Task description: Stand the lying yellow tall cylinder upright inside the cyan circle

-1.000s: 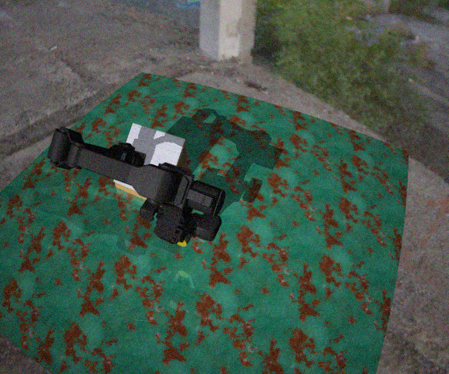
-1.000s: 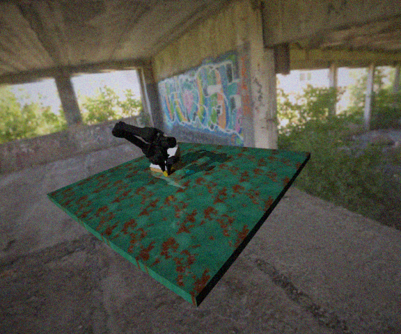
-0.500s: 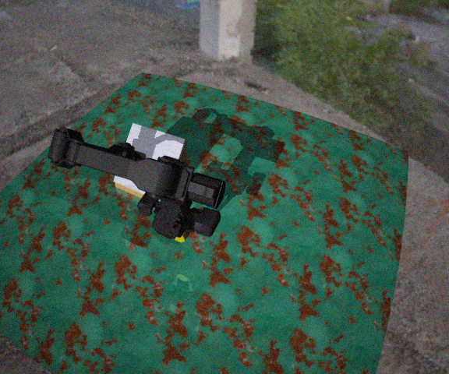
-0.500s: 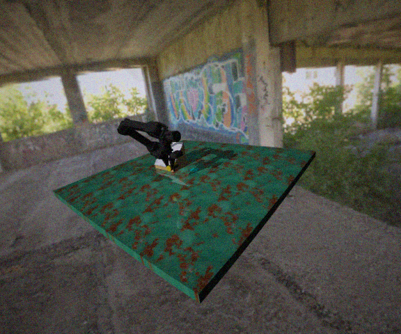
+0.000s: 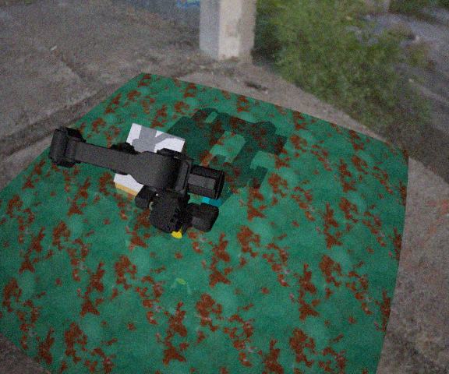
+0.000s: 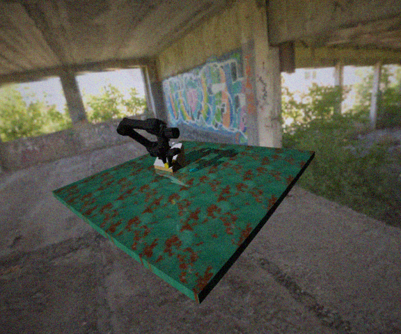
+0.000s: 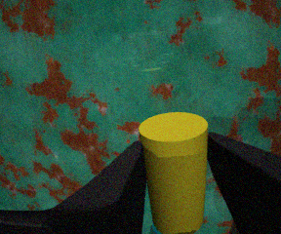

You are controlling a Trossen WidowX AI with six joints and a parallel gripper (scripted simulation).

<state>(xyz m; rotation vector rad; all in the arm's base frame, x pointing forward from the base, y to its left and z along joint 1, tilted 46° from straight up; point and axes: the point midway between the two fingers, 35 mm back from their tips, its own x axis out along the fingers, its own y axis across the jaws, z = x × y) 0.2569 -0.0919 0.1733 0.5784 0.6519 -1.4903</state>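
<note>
My gripper tip is now 10 mm past the cyan circle, 220 mm to the right of it and 110 mm above it. Round my gripper tip: yellow tall cylinder 20 mm to the left.
</note>
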